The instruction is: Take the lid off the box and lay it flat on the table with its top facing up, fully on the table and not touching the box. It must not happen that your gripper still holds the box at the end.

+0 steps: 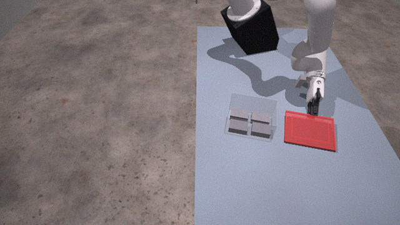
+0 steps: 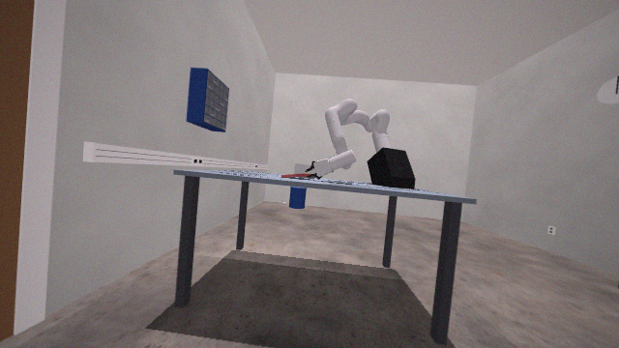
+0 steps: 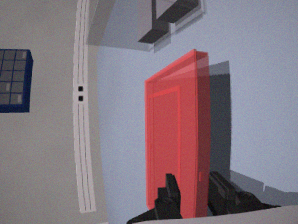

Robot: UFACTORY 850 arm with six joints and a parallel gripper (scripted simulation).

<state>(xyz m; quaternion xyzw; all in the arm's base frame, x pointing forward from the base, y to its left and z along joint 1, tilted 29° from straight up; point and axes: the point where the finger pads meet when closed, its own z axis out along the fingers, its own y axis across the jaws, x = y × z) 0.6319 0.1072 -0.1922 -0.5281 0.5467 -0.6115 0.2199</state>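
Now: the red translucent lid 8 cm ahead of my hand, 4 cm to the right of it and 2 cm below it. Also, from my hand: grey box: 29 cm to the right, 1 cm above.
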